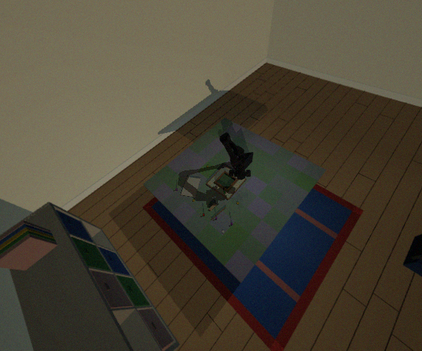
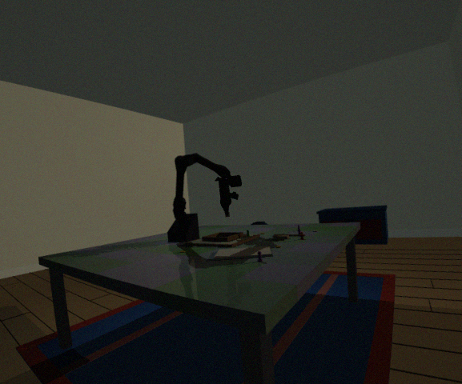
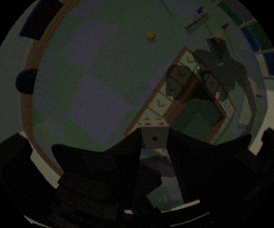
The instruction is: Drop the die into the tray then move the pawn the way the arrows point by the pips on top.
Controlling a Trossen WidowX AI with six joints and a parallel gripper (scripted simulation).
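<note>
Now: the dark-green pawn 16 cm ahead of my gripper tip, 6 cm to the right of it and 10 cm below it. Also, from my gripper tip: green-floored dice tray (5 cm ahead, 13 cm to the right, 12 cm below); then white die (right at my gripper tip); then pale flat sheet (30 cm ahead, 38 cm to the right, 12 cm below).
</note>
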